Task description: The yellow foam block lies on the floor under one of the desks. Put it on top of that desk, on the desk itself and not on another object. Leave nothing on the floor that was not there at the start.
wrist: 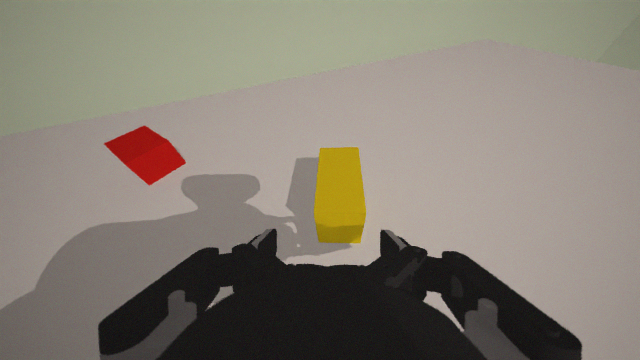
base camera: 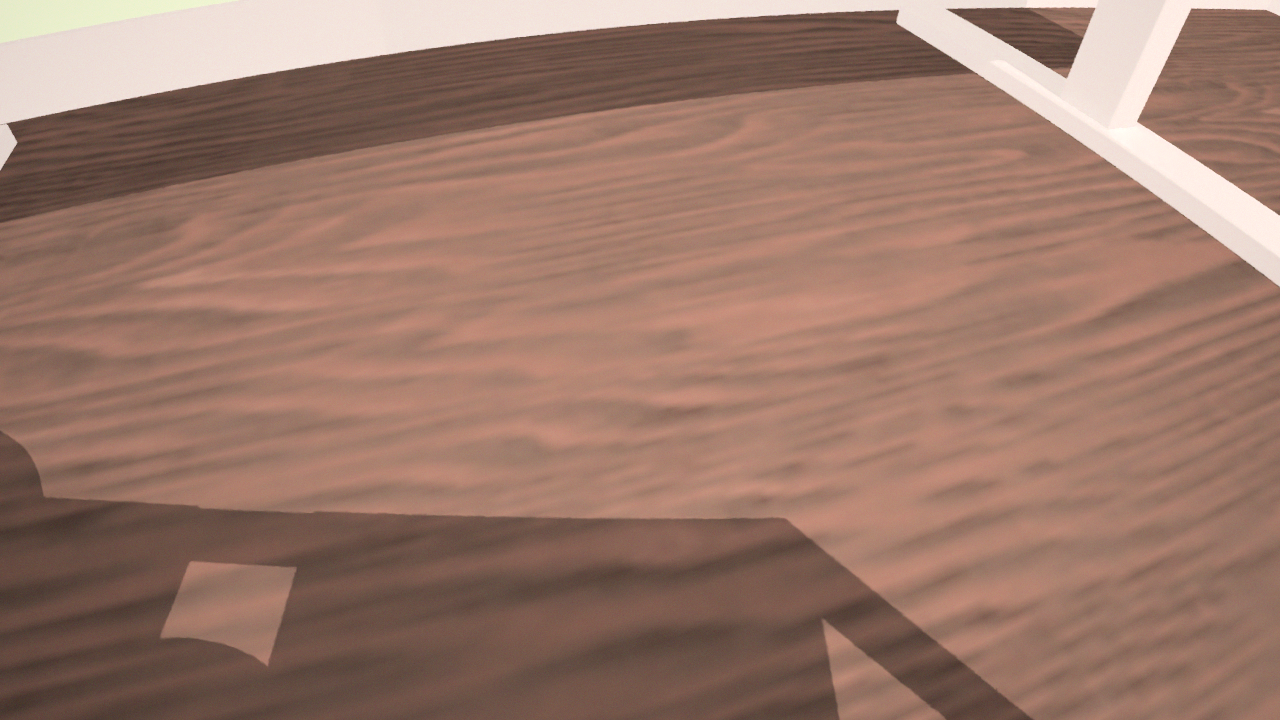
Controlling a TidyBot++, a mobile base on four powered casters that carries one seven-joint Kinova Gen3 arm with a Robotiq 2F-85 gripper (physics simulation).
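Frame: origin at the arm's base, x ahead, y left, z up, level; metres.
Seen in the pictures: gripper, fingertip midpoint: (wrist: 327, 240).
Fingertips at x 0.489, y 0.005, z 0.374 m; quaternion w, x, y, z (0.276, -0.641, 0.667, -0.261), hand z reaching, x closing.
Pixels of each thing's top centre, then the offset from my fingertips to it. Level surfaces: height alone.
- yellow foam block, middle of its top: (wrist: 339, 175) dx +0.065, dy -0.013, dz +0.010 m
- pale desk top, its level: dz -0.050 m
- red block, middle of its top: (wrist: 135, 142) dx +0.169, dy +0.293, dz -0.005 m
- wooden floor, its level: dz -0.770 m
The yellow foam block (wrist: 340, 187) is in the middle of the wrist view, over the pale desk top (wrist: 475, 175), with its shadow close on its left. It looks upright or nearly so; whether its underside rests fully on the desk cannot be told. My gripper (wrist: 327, 240) is open, its fingertips standing wide apart on either side of the block's near end, with gaps on both sides. The block and the gripper do not show in the base camera view.
A red block (wrist: 145, 155) lies on the same desk top, to the left of the yellow block. The desk's far edge runs before a green wall (wrist: 200, 45). In the base camera view, a white desk leg frame (base camera: 1109, 120) stands on the wooden floor (base camera: 581, 313) at the right.
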